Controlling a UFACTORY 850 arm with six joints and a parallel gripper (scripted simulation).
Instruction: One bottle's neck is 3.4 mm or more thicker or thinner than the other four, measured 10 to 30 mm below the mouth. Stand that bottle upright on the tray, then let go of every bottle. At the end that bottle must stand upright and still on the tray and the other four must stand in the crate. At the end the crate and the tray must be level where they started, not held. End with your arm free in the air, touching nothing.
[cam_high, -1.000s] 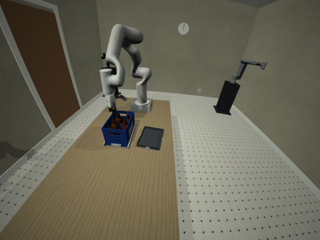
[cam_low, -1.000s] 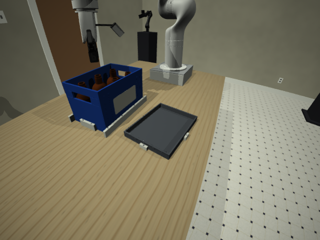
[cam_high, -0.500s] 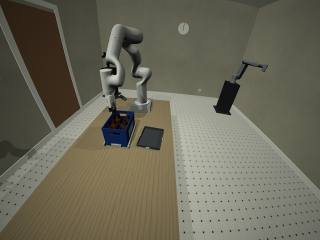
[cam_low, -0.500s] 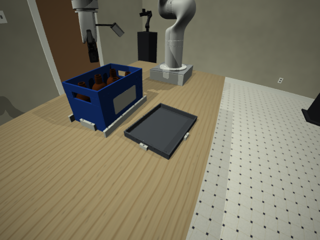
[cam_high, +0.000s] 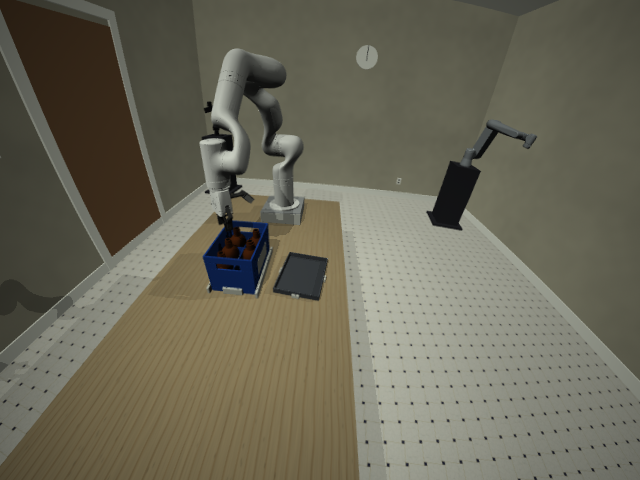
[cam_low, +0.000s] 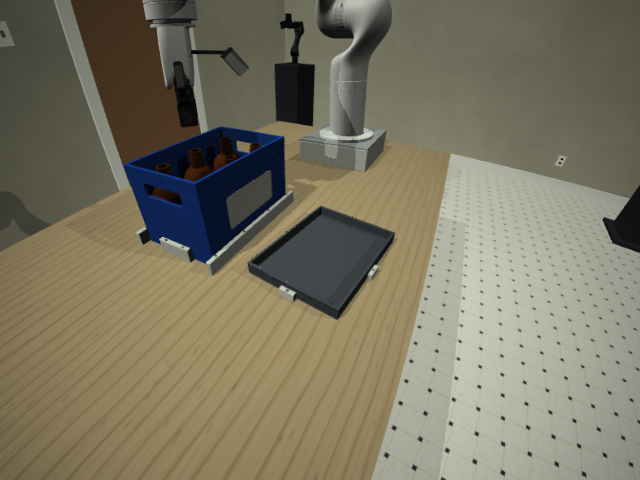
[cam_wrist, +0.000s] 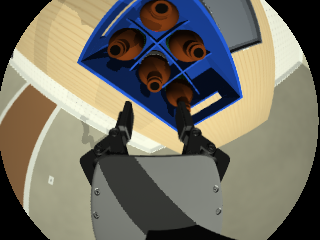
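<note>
The blue crate is 10 mm behind my hand, 50 mm to the left of it and 160 mm below it. Also, from my hand: dark grey tray: 40 mm behind, 310 mm to the left, 230 mm below; bottle: 20 mm behind, 90 mm to the left, 150 mm below.
</note>
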